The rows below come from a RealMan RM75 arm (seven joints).
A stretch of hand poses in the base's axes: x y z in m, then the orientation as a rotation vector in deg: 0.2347 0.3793 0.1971 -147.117 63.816 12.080; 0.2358 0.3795 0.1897 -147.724 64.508 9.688; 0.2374 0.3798 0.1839 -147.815 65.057 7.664; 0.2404 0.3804 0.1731 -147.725 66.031 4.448; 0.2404 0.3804 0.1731 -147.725 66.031 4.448; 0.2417 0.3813 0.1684 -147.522 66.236 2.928; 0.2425 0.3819 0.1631 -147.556 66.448 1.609; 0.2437 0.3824 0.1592 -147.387 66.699 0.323; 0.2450 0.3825 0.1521 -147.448 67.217 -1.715; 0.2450 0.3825 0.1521 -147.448 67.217 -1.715; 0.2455 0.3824 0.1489 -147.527 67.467 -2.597; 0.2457 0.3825 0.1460 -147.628 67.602 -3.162; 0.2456 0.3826 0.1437 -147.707 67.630 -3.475; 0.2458 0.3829 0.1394 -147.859 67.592 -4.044; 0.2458 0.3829 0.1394 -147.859 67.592 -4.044; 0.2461 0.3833 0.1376 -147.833 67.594 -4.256; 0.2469 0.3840 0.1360 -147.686 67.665 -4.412
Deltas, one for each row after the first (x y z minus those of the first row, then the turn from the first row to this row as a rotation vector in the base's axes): 0.0011 0.0002 -0.0074 -1.303 -1.227 -0.506; 0.0027 0.0005 -0.0132 -2.053 -2.376 -1.050; 0.0057 0.0011 -0.0240 -3.128 -4.218 -2.050; 0.0057 0.0011 -0.0240 -3.128 -4.218 -2.050; 0.0070 0.0020 -0.0287 -3.423 -5.194 -2.423; 0.0078 0.0026 -0.0340 -3.879 -5.967 -2.694; 0.0090 0.0031 -0.0379 -4.179 -6.765 -3.054; 0.0103 0.0032 -0.0450 -4.993 -7.888 -3.580; 0.0103 0.0032 -0.0450 -4.993 -7.888 -3.580; 0.0108 0.0031 -0.0482 -5.405 -8.347 -3.804; 0.0110 0.0032 -0.0511 -5.704 -8.631 -3.914; 0.0109 0.0033 -0.0534 -5.871 -8.794 -3.939; 0.0111 0.0036 -0.0577 -6.150 -9.112 -3.928; 0.0111 0.0036 -0.0577 -6.150 -9.112 -3.928; 0.0114 0.0040 -0.0595 -6.191 -9.251 -3.963; 0.0122 0.0047 -0.0611 -6.142 -9.373 -4.075
